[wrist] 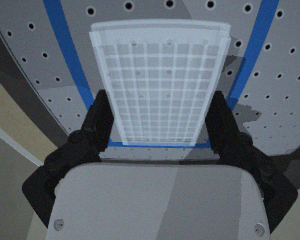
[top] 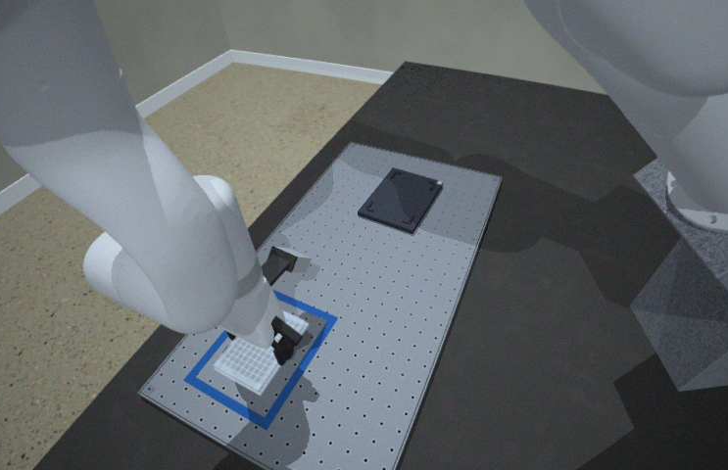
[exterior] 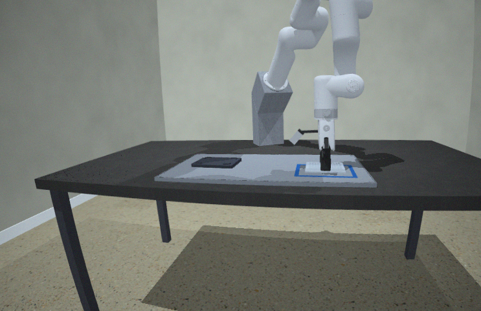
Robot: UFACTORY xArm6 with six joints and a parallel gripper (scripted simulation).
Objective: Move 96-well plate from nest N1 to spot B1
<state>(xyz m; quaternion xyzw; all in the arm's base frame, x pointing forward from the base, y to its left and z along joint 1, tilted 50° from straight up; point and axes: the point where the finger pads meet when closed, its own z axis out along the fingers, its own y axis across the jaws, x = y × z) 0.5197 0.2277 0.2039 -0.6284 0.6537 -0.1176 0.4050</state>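
Now: hand 10 mm above the white 96-well plate. Round my hand: label: 30 mm behind, 490 mm to the right, 10 mm below; then dark plate nest N1: 10 mm ahead, 410 mm to the right, 20 mm below.
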